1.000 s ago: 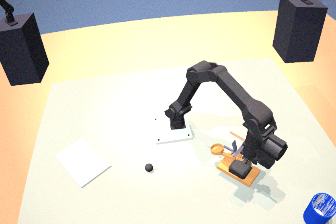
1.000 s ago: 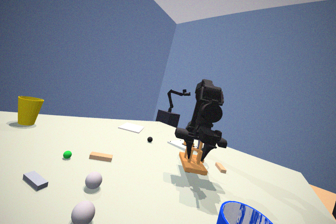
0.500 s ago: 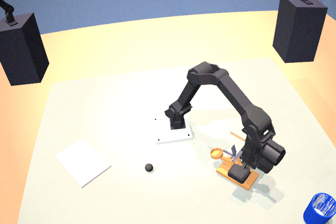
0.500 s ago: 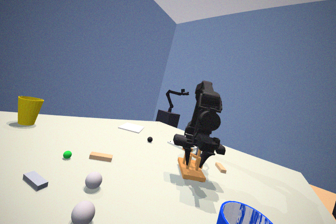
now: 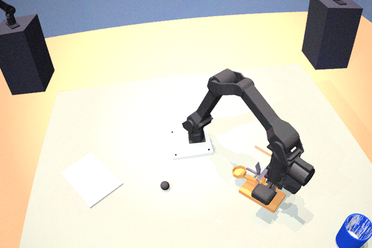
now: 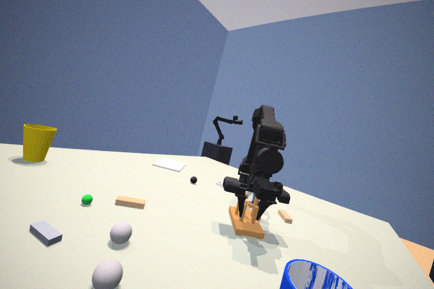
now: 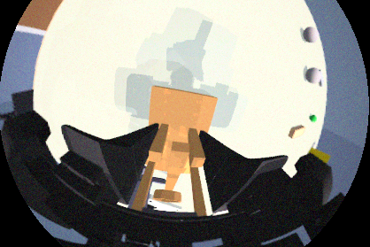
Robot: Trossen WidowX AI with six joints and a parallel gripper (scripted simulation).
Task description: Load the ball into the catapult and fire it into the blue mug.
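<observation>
The dark ball is 9 cm behind my gripper tip, 34 cm to the right of it and 2 cm below it. From my gripper tip the other things lie so: blue mug (21 cm ahead, 21 cm to the left); green ball (34 cm ahead, 26 cm to the right, 2 cm below); orange wooden catapult (6 cm behind, 4 cm to the right, 2 cm above).
</observation>
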